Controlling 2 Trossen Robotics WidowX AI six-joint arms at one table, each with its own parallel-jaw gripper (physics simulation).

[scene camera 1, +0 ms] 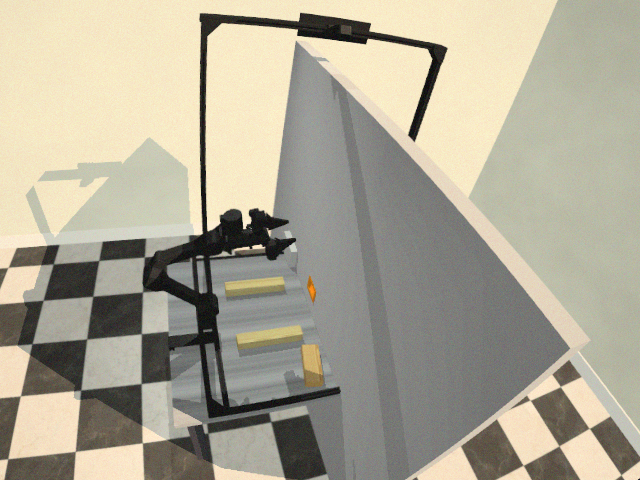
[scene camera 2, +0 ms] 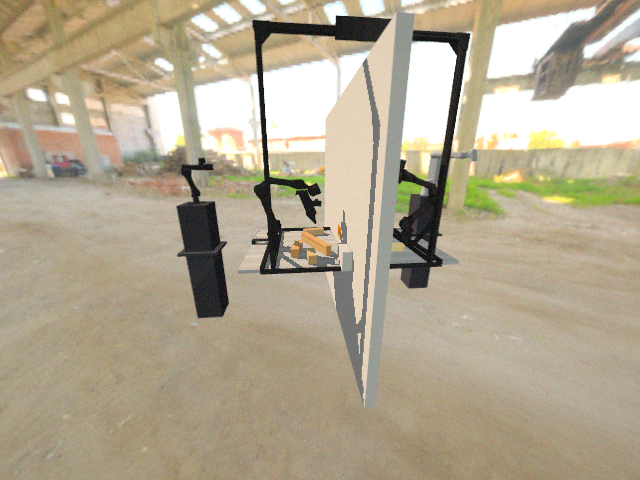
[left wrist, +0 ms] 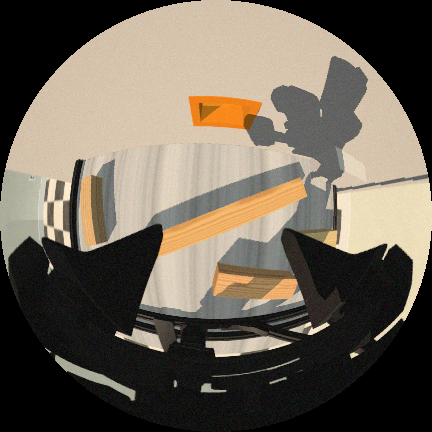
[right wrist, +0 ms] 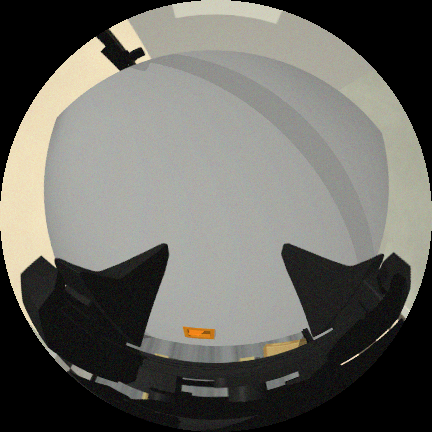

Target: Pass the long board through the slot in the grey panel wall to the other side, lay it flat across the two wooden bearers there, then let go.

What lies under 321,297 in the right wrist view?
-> My right gripper.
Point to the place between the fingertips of my left gripper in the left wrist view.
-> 224,232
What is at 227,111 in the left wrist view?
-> An orange-framed slot.
